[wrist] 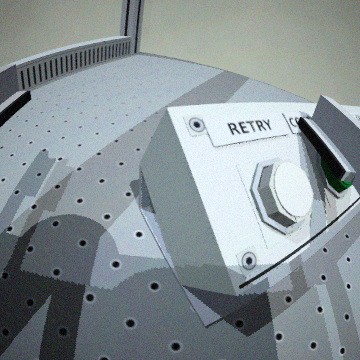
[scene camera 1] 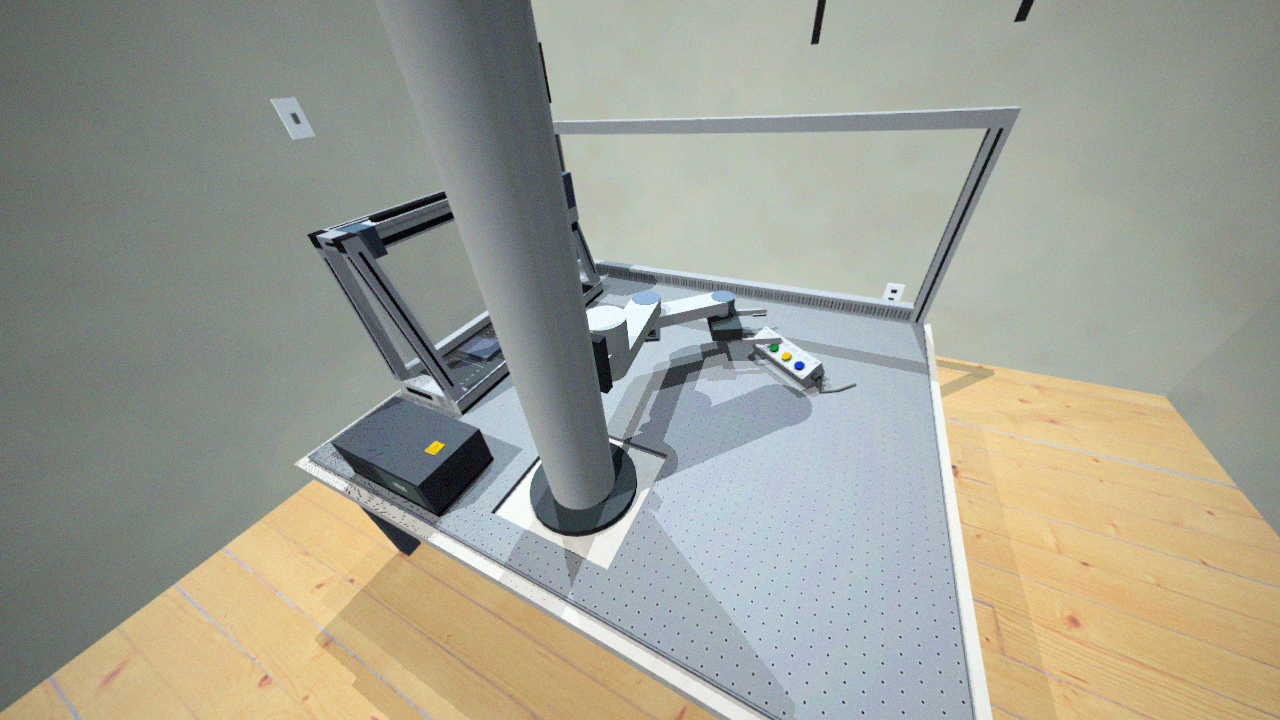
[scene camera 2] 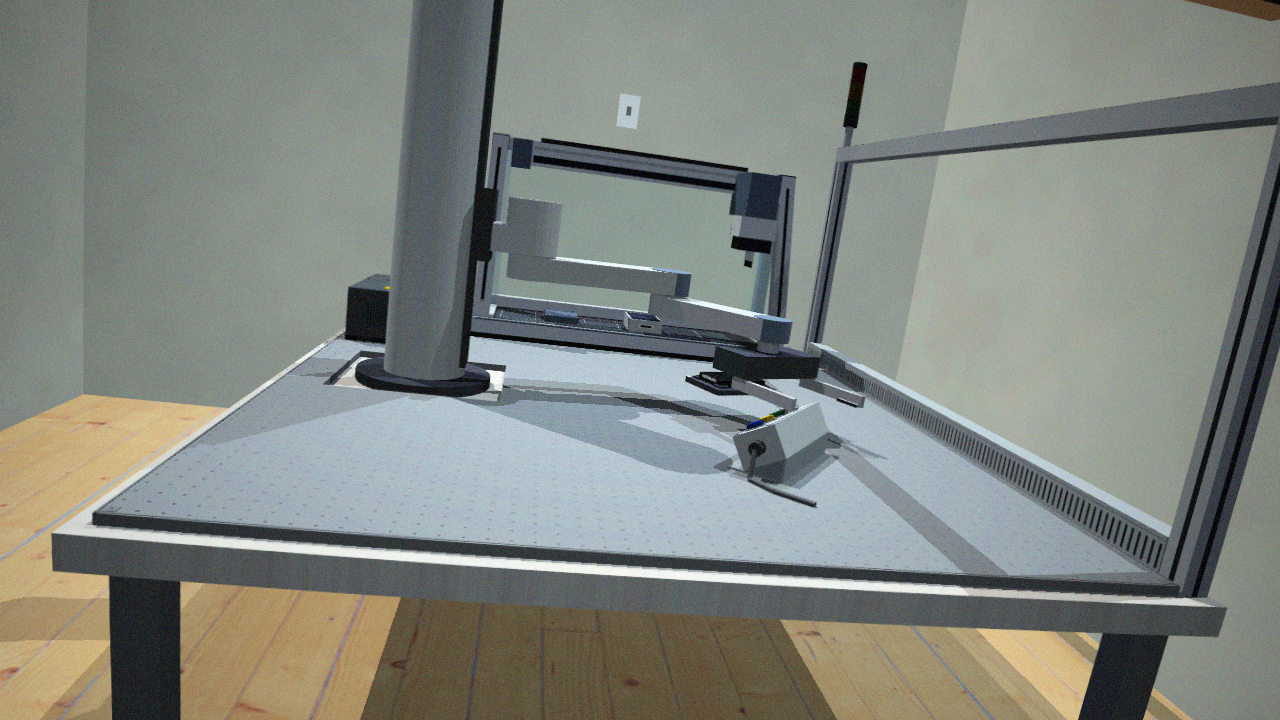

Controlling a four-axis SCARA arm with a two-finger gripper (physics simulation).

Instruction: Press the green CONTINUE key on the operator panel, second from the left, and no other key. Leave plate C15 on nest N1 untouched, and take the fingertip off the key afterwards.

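Frame: origin at the arm's base, x ahead, y left, z up, level; millimetres.
Seen in the pictures: gripper, between the fingertips: [wrist: 165, 81] [scene camera 1: 773, 324] [scene camera 2: 829, 403]; arm's base, origin of its link: [scene camera 1: 584, 485] [scene camera 2: 423, 380].
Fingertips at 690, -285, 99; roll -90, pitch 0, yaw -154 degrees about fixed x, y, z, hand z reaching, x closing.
Offsets run from my fingertips to a thing's top centre, as dx, dy, dz. "spot": to the spot under its first point.
The operator panel {-91, -58, -3} [scene camera 1: 812, 368] [scene camera 2: 802, 440] [wrist: 212, 175] is a sloped white box with a row of keys. The green CONTINUE key {-94, -25, -12} [scene camera 1: 774, 347] [scene camera 2: 778, 414] [wrist: 341, 185] is second from the left, beside the white RETRY key {-64, +15, -12} [wrist: 293, 189]. My gripper [scene camera 1: 771, 325] [scene camera 2: 827, 402] [wrist: 165, 81] is open and empty, fingers wide apart. In the wrist view one fingertip covers most of the green key and part of its label. Whether it touches the key or pushes it in cannot be told. Plate C15 and nest N1 cannot be identified for certain.
The yellow key {-124, -65, -12} [scene camera 1: 785, 356] and blue key {-154, -105, -12} [scene camera 1: 799, 365] follow the green one. A cable {spot: -132, -217, -88} [scene camera 1: 838, 388] [scene camera 2: 787, 491] leaves the panel's end. A low dark fixture {-48, +443, -69} [scene camera 2: 711, 385] stands behind the gripper. The arm's column [scene camera 1: 537, 295] [scene camera 2: 434, 223], a black box {spot: -839, +625, +28} [scene camera 1: 411, 452] and a gantry frame [scene camera 2: 644, 165] stand farther away.
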